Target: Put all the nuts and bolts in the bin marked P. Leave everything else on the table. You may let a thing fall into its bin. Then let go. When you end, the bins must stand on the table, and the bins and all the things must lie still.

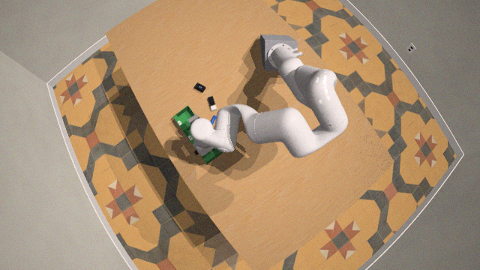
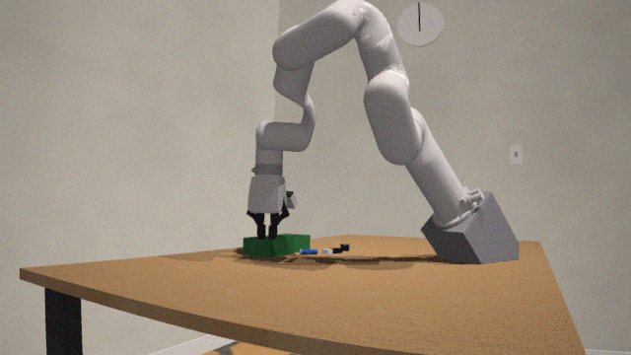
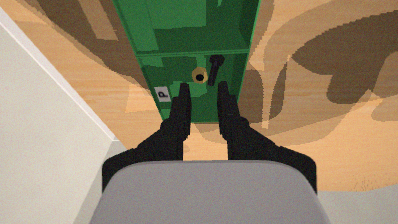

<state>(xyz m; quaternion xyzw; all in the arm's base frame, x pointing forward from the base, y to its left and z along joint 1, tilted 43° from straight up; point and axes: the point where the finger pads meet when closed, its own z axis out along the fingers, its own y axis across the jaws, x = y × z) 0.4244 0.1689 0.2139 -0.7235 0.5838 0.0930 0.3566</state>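
Now: the brass nut 5 cm below my hand. Round my hand: blue cylindrical battery: 12 cm to the right, 6 cm below, 5 cm behind; green bin: 8 cm to the right, 4 cm below, 3 cm ahead; black bolt: 5 cm below, 1 cm to the right, 1 cm behind.
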